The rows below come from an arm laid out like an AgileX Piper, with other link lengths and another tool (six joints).
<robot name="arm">
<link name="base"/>
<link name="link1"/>
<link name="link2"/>
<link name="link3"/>
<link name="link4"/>
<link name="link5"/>
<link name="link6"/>
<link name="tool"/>
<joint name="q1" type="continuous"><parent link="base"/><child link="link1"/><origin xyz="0.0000 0.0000 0.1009"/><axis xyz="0 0 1"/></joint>
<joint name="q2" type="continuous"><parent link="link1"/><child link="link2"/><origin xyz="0.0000 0.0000 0.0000"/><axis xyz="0 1 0"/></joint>
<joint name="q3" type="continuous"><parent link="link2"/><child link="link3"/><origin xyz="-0.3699 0.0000 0.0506"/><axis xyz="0 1 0"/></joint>
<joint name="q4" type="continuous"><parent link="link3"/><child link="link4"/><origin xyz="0.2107 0.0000 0.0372"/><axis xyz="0.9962 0 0.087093"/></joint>
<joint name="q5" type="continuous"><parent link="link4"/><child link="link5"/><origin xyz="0.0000 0.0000 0.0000"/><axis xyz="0 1 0"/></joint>
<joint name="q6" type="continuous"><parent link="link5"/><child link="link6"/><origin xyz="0.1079 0.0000 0.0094"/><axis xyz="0.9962 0 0.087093"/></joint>
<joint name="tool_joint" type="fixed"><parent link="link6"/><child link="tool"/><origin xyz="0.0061 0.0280 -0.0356" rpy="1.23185 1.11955 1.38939"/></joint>
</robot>
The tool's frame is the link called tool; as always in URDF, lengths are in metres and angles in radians. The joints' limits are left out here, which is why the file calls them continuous.
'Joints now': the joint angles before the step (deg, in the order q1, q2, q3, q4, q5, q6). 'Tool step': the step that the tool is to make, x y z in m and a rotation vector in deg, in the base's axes. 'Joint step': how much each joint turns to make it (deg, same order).
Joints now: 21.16, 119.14, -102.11, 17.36, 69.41, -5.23
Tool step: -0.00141, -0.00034, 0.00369, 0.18, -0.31, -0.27
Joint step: 0.00, -0.49, 0.00, 0.00, 0.06, 0.30
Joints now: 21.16, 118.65, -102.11, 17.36, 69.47, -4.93
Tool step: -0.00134, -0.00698, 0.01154, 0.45, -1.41, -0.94
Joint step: -0.82, -1.51, -0.19, -0.13, 0.17, 0.20
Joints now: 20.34, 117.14, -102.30, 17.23, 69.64, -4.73
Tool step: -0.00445, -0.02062, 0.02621, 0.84, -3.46, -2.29
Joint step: -2.46, -3.75, 0.00, -0.34, 0.23, -0.06
